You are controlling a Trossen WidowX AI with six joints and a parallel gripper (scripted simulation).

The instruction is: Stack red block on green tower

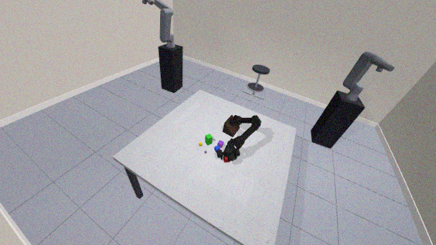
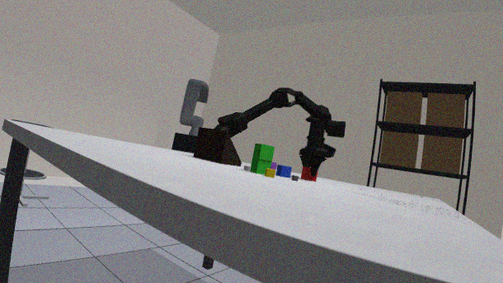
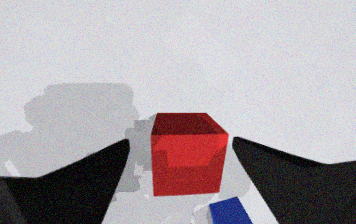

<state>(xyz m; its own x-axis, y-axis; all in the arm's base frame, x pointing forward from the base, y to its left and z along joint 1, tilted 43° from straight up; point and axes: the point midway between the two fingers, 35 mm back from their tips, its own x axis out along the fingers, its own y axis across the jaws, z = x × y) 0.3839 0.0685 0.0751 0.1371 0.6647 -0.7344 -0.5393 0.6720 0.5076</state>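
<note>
My gripper tip is 10 mm below the red block. From my gripper tip the other things lie so: tiny grey cube: 190 mm to the right, 10 mm below, 10 mm ahead; blue cube: 110 mm to the right, 60 mm behind; purple cube: 120 mm behind, 110 mm to the right.
</note>
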